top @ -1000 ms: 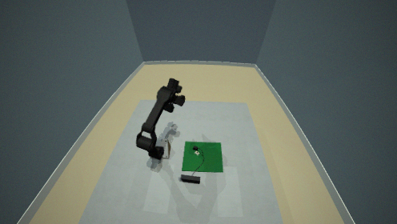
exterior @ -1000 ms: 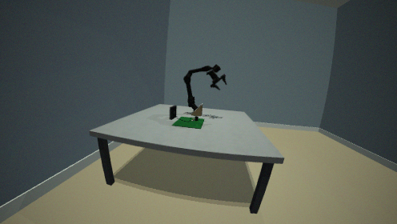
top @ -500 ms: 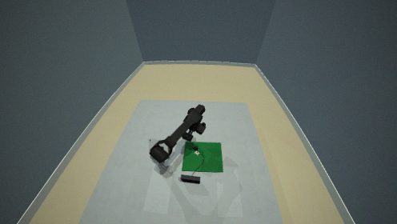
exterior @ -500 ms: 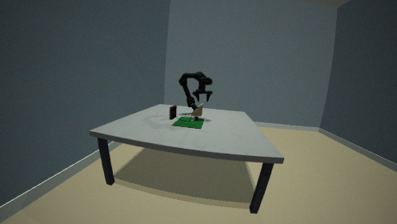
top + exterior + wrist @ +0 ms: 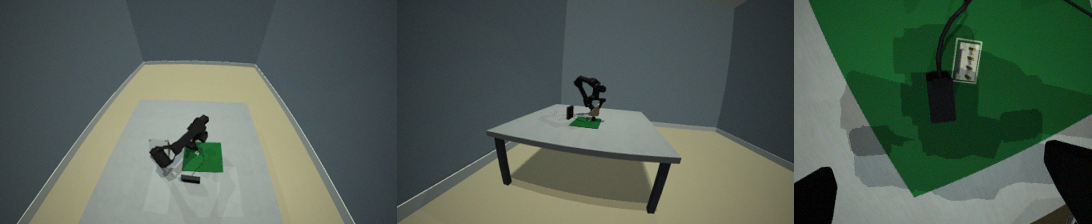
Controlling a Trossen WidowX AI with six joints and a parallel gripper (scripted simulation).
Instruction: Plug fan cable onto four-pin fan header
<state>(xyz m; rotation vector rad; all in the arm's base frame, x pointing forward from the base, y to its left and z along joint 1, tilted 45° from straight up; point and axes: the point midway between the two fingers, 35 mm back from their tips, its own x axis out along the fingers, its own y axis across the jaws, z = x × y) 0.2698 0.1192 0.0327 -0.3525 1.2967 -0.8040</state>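
The black plug is 1 cm to the right of my gripper tip and 10 cm below it. Also, from my gripper tip: black fan (2 cm behind, 24 cm to the right, 7 cm below); then pale header (1 cm ahead, 4 cm to the right, 13 cm below); then green board (6 cm ahead, 6 cm to the right, 14 cm below).
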